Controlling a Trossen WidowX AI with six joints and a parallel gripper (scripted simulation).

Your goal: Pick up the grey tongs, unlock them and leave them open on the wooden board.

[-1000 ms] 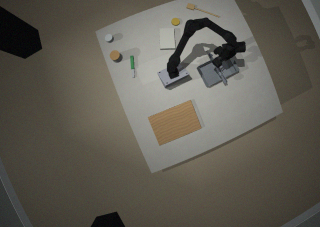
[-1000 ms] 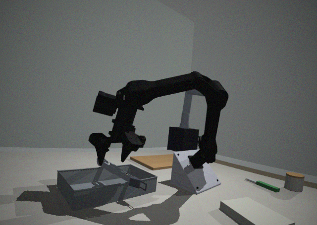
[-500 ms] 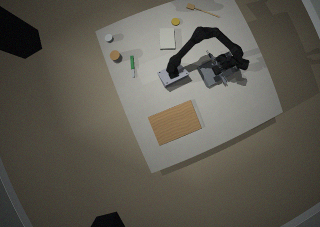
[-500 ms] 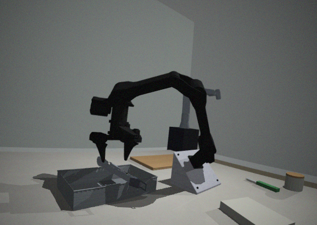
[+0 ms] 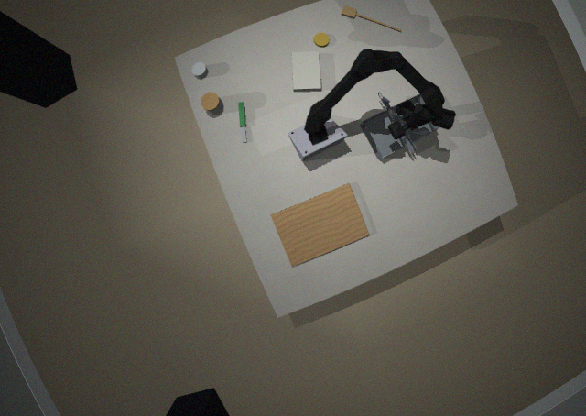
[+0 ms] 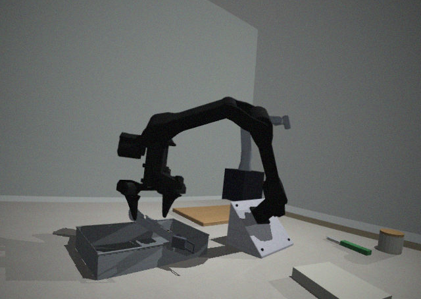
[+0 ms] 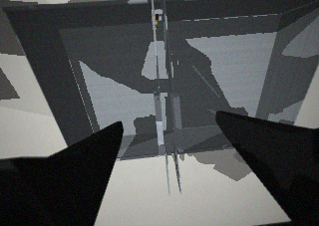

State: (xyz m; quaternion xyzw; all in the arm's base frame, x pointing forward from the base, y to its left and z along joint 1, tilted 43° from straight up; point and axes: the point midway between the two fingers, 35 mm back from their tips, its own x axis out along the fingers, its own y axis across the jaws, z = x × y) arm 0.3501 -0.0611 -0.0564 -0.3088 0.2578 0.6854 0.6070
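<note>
Now: the roasting tin 60 mm below my gripper tip, 20 mm to the left of it and 20 mm ahead of it. From my gripper tip the other things lie so: white slab: 400 mm to the left, 270 mm behind, 70 mm below; wooden board: 460 mm behind, 250 mm to the right, 80 mm below; yellow disc: 530 mm to the left, 140 mm behind, 80 mm below.
</note>
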